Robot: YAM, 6 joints.
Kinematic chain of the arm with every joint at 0, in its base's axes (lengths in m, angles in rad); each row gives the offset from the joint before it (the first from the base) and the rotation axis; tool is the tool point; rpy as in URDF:
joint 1: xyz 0 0 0.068 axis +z
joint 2: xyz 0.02 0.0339 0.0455 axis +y
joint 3: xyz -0.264 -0.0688 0 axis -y
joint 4: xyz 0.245 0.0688 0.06 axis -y
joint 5: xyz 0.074 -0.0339 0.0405 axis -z
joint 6: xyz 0.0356 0 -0.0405 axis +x
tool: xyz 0 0 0 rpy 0 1.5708 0
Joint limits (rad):
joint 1: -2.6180..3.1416
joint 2: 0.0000..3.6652
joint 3: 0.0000..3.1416
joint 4: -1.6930..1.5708
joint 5: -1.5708..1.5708
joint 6: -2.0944..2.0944
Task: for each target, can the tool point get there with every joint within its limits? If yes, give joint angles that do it. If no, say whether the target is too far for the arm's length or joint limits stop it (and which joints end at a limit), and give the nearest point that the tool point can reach.
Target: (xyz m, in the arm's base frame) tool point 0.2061 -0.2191 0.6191
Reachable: yes | joints -0.7353 2.1652 2.7897 1.2679 0.7488 0.0445
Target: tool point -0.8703 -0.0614 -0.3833
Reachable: no: too far | nearest point -0.5603 -0.0055 -0.2014 | short by 0.364 m
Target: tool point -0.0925 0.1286 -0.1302
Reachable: yes | joints 2.0093 2.8235 0.6314 0.3949 -0.9566 -0.2856
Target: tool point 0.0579 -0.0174 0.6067
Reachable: yes | joints 2.5217 0.6623 1.5952 0.3116 0.5782 0.2329
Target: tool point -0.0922 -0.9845 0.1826
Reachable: no: too far | nearest point -0.0601 -0.6414 0.1580 | short by 0.345 m
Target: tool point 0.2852 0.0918 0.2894
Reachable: yes | joints 0.3657 1.4243 0.6691 1.1331 0.4746 1.1913
